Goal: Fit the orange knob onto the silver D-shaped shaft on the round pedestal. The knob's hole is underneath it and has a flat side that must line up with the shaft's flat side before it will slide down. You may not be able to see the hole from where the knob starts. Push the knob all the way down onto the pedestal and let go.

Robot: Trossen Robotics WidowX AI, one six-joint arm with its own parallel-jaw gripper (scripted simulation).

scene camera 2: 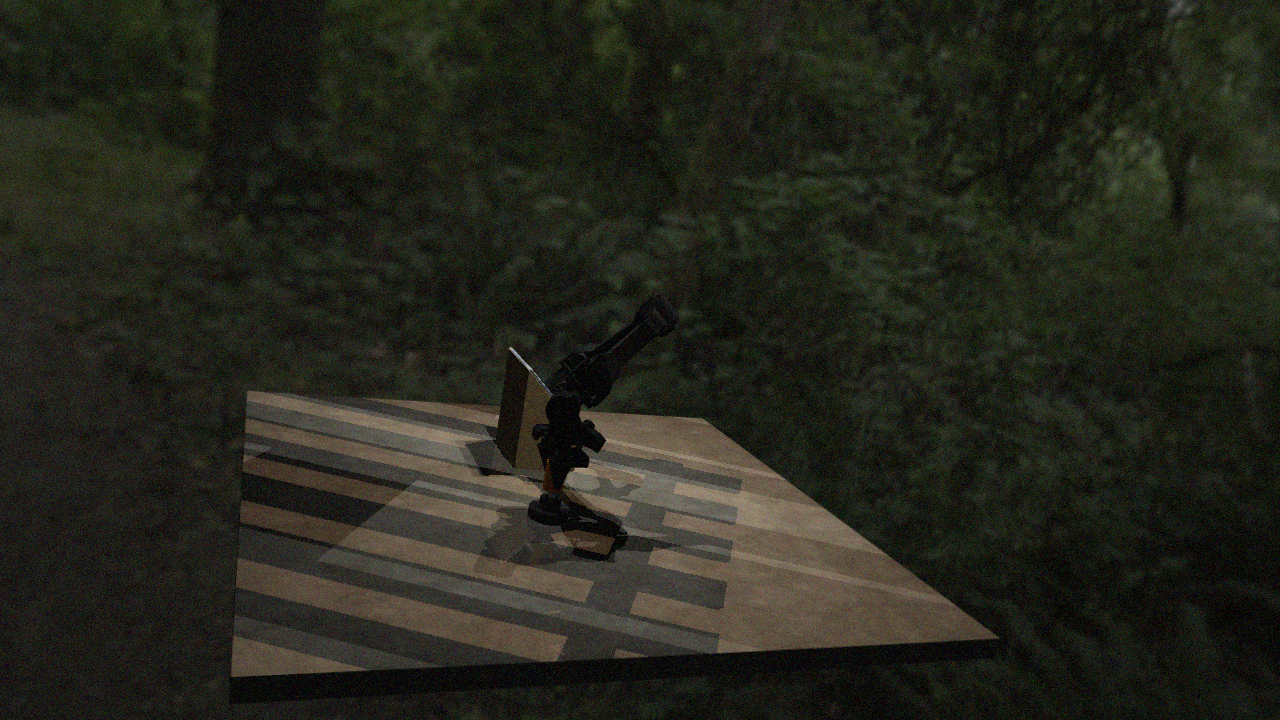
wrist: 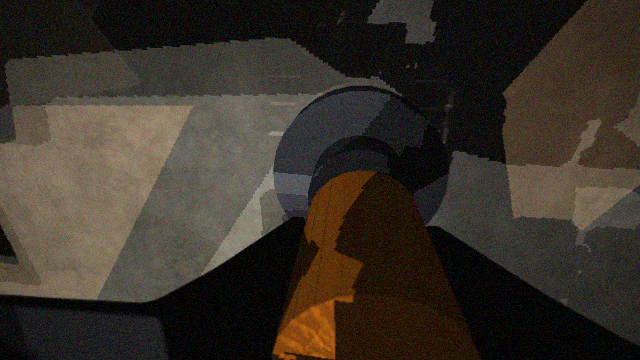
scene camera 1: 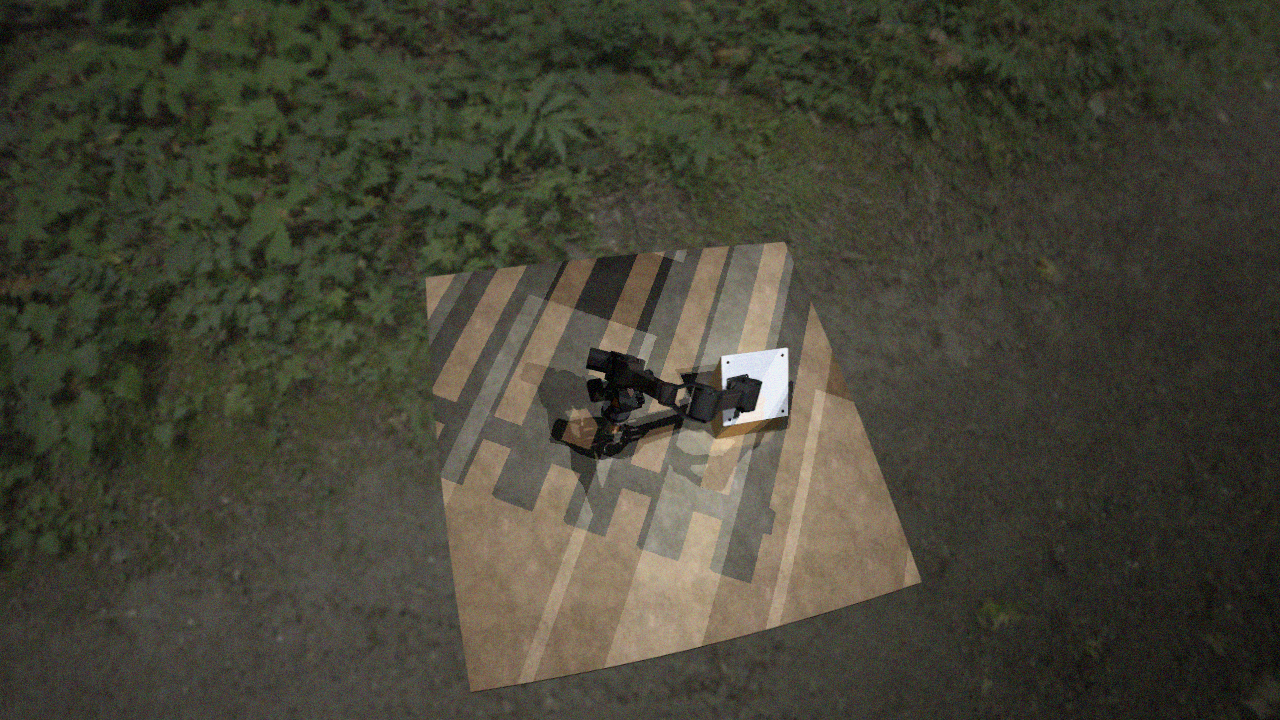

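Observation:
The wrist view shows my gripper, and scene camera 1 shows it too. I am carrying an orange knob in that gripper, and I can also see a pedestal.

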